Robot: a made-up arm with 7 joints. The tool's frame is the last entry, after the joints.
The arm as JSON. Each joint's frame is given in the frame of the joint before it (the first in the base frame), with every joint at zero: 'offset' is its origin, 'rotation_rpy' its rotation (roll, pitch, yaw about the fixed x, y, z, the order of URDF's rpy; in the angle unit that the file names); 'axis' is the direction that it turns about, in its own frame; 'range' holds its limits. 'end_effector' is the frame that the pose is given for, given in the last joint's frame.
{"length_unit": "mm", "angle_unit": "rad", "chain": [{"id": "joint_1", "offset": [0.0, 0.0, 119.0], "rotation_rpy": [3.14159, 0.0, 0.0], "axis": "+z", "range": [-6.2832, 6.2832]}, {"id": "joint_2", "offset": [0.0, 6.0, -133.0], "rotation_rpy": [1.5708, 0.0, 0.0], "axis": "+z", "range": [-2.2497, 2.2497]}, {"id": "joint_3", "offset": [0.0, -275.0, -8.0], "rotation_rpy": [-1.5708, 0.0, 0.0], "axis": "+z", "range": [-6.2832, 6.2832]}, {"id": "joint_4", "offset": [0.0, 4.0, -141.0], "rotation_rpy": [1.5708, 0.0, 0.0], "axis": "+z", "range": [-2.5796, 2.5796]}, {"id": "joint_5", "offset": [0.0, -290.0, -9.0], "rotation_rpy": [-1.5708, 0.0, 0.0], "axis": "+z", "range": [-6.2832, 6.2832]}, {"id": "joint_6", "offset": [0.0, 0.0, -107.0], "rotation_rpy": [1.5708, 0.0, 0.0], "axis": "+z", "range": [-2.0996, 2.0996]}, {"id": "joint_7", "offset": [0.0, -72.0, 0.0], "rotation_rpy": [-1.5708, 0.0, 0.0], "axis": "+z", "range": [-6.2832, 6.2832]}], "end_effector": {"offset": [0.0, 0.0, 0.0], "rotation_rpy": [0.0, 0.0, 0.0]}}
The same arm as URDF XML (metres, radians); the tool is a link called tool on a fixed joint. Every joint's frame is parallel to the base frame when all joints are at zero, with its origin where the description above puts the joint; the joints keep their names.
<robot name="arm">
<link name="base"/>
<link name="link1"/>
<link name="link2"/>
<link name="link3"/>
<link name="link4"/>
<link name="link5"/>
<link name="link6"/>
<link name="link7"/>
<link name="tool"/>
<joint name="joint_1" type="revolute"><parent link="base"/><child link="link1"/><origin xyz="0.0000 0.0000 0.1190"/><axis xyz="0 0 -1"/><limit lower="-6.2832" upper="6.2832"/></joint>
<joint name="joint_2" type="revolute"><parent link="link1"/><child link="link2"/><origin xyz="0.0000 -0.0060 0.1330"/><axis xyz="0 1 0"/><limit lower="-2.2497" upper="2.2497"/></joint>
<joint name="joint_3" type="revolute"><parent link="link2"/><child link="link3"/><origin xyz="0.0000 -0.0080 0.2750"/><axis xyz="0 0 -1"/><limit lower="-6.2832" upper="6.2832"/></joint>
<joint name="joint_4" type="revolute"><parent link="link3"/><child link="link4"/><origin xyz="0.0000 -0.0040 0.1410"/><axis xyz="0 1 0"/><limit lower="-2.5796" upper="2.5796"/></joint>
<joint name="joint_5" type="revolute"><parent link="link4"/><child link="link5"/><origin xyz="0.0000 -0.0090 0.2900"/><axis xyz="0 0 -1"/><limit lower="-6.2832" upper="6.2832"/></joint>
<joint name="joint_6" type="revolute"><parent link="link5"/><child link="link6"/><origin xyz="0.0000 0.0000 0.1070"/><axis xyz="0 1 0"/><limit lower="-2.0996" upper="2.0996"/></joint>
<joint name="joint_7" type="revolute"><parent link="link6"/><child link="link7"/><origin xyz="0.0000 0.0000 0.0720"/><axis xyz="0 0 -1"/><limit lower="-6.2832" upper="6.2832"/></joint>
<joint name="tool_joint" type="fixed"><parent link="link7"/><child link="tool"/><origin xyz="0.0000 0.0000 0.0000" rpy="3.1416 0.0000 0.0000"/></joint>
</robot>

